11 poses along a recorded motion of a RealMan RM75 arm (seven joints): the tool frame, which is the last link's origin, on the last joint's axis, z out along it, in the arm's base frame.
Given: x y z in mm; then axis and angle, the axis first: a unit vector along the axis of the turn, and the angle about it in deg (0 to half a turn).
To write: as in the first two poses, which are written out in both.
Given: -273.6 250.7 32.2 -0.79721 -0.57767 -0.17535 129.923
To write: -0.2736 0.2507 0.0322 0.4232 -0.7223 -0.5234 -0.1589
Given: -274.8 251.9 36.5 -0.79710 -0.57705 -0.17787 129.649
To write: -0.2748 0.2519 0.0365 0.4254 -0.7214 -0.5222 -0.1610
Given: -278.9 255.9 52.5 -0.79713 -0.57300 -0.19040 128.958
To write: -0.2789 0.2559 0.0525 0.4308 -0.7194 -0.5171 -0.1718
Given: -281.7 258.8 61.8 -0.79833 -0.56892 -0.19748 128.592
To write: -0.2817 0.2588 0.0618 0.4337 -0.7193 -0.5126 -0.1779
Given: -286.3 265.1 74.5 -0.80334 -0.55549 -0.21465 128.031
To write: -0.2863 0.2651 0.0745 0.4381 -0.7221 -0.4993 -0.1930
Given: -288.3 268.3 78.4 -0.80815 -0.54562 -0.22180 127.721
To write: -0.2883 0.2683 0.0784 0.4406 -0.7255 -0.4898 -0.1991
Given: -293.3 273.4 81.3 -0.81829 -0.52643 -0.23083 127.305
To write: -0.2933 0.2734 0.0813 0.4438 -0.7333 -0.4717 -0.2069
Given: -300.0 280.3 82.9 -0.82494 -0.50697 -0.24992 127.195
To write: -0.3000 0.2803 0.0829 0.4447 -0.7389 -0.4541 -0.2239
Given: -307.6 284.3 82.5 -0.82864 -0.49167 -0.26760 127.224
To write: -0.3076 0.2843 0.0825 0.4444 -0.7423 -0.4404 -0.2397
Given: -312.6 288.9 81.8 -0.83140 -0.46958 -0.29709 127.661
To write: -0.3126 0.2889 0.0818 0.4410 -0.7462 -0.4214 -0.2666
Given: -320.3 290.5 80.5 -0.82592 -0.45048 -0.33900 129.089
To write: -0.3203 0.2905 0.0805 0.4298 -0.7457 -0.4067 -0.3061
